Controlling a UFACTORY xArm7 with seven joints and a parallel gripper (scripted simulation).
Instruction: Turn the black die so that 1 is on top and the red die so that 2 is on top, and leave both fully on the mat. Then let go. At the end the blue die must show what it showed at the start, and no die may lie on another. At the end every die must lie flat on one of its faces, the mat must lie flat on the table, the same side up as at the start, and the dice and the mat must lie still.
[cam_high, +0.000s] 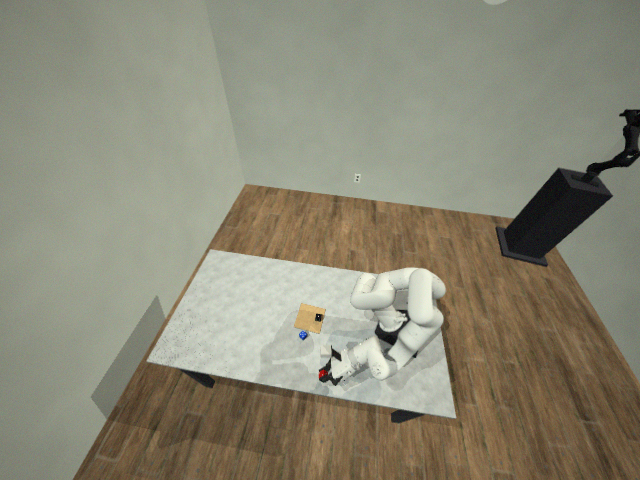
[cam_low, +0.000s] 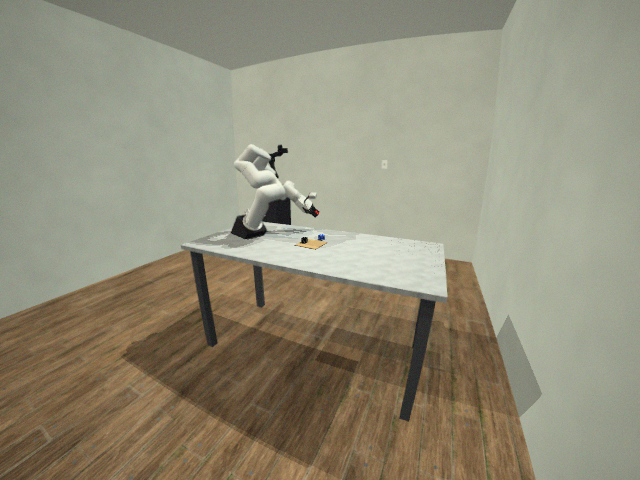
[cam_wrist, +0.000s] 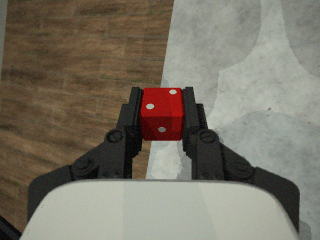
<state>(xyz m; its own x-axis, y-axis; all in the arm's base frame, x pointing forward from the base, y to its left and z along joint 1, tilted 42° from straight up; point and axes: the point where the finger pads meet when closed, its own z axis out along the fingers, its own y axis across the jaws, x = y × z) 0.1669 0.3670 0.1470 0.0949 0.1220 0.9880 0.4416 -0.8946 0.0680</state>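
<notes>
My hand is 160 mm short of the blue die, 160 mm to the left of it and 110 mm above it. The rest, counted from my hand: black die 110 mm ahead, 280 mm to the right, 100 mm below; then red die 10 mm below; then tan mat 160 mm ahead, 270 mm to the right, 120 mm below.
</notes>
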